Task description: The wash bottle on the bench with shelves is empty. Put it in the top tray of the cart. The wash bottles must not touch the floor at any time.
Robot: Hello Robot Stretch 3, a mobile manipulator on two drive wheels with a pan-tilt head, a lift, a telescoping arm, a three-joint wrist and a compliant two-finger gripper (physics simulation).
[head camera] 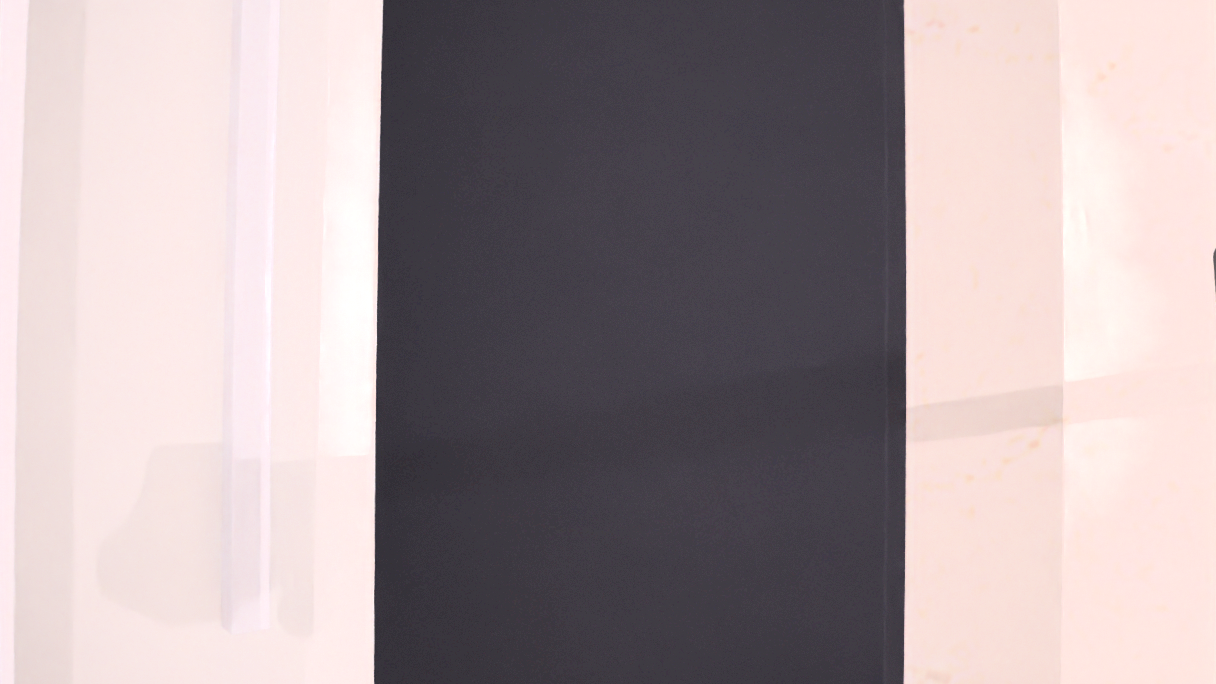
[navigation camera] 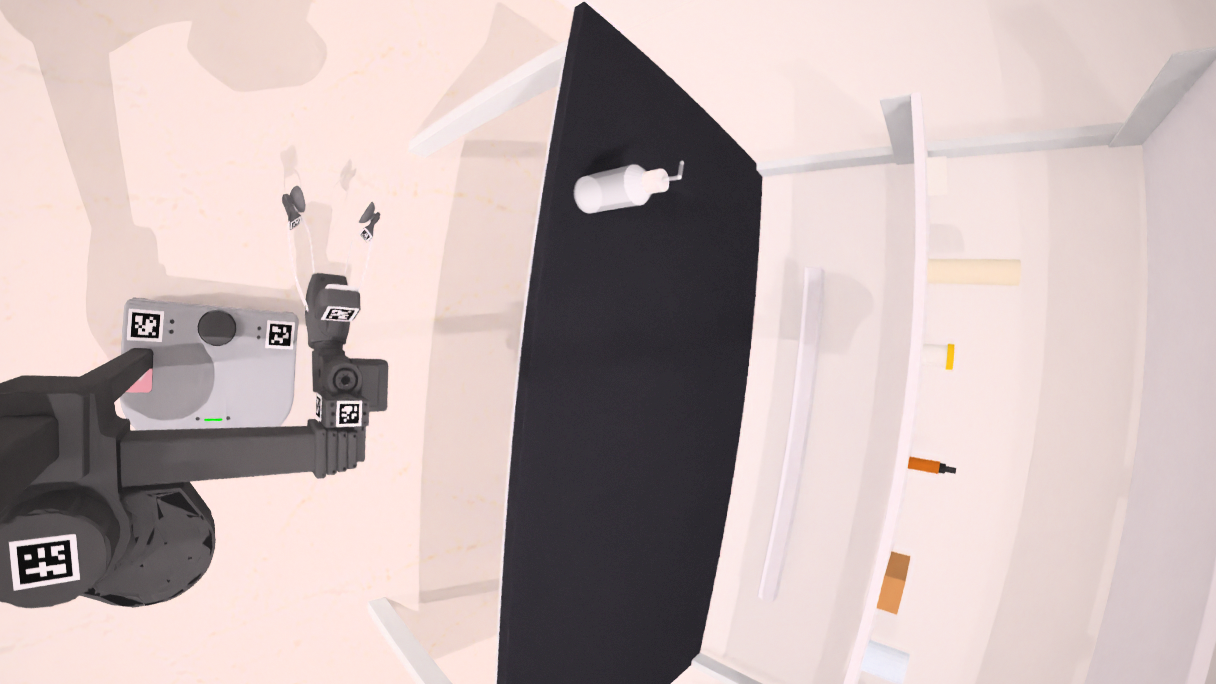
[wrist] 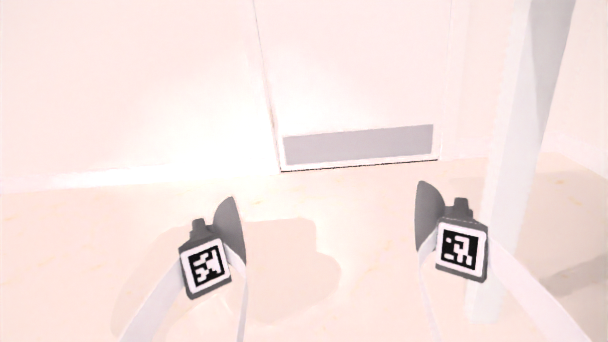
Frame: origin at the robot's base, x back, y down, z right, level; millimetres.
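Seen in the pictures: gripper, fingertip midpoint: (navigation camera: 334,195); robot's base, link origin: (navigation camera: 217,326).
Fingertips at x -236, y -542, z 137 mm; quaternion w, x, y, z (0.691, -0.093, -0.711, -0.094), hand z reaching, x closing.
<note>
Offsets run from my fingertips to a thing's middle. "spot": to the spot under its first point. Level surfaces: height alone.
A translucent white wash bottle @(dx -55, dy -308, dz +330 mm) (navigation camera: 612,188) with a bent spout stands upright on the black top of the bench @(dy -221 mm) (navigation camera: 629,425) (head camera: 637,255), near the end at the top of the navigation view. My gripper (navigation camera: 331,211) (wrist: 326,213) is open, with its fingertips well apart and no object between them. It is over the floor beside the bench's long edge, clear of the bottle. The wash bottle does not show in the wrist or head view. The cart does not show in these views.
The bench's shelf @(spot: dx -139, dy -669, dz +711 mm) (navigation camera: 920,195) holds a cream cylinder @(dx -35, dy -767, dz +886 mm) (navigation camera: 973,272), a yellow-capped container @(dx +144, dy -708, dz +838 mm) (navigation camera: 937,355), an orange bottle @(dx +364, dy -724, dz +839 mm) (navigation camera: 924,464) and a brown-orange box @(dx +607, dy -698, dz +811 mm) (navigation camera: 893,582). A pale bench leg (wrist: 507,165) stands right of the fingers in the wrist view. A door (wrist: 355,75) is ahead.
</note>
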